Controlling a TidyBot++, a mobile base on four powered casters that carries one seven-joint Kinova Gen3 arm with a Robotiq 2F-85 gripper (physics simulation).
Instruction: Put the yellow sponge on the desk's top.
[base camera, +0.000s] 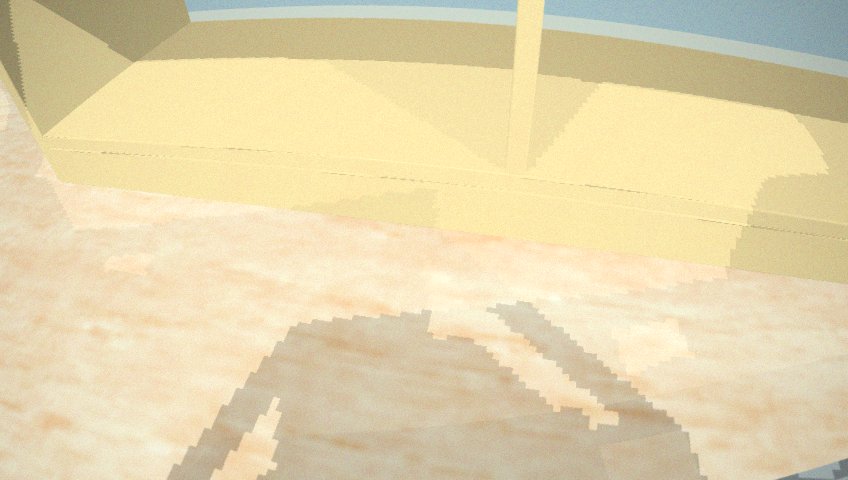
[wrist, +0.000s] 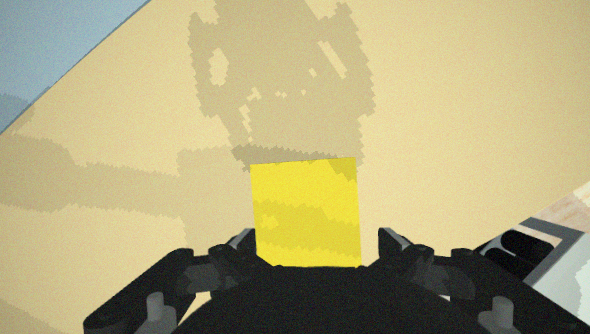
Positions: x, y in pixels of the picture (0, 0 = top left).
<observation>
my gripper: wrist 316, 241; not seen in the base camera view (out of frame)
yellow sponge: wrist 306, 213; not seen in the base camera view (out of frame)
</observation>
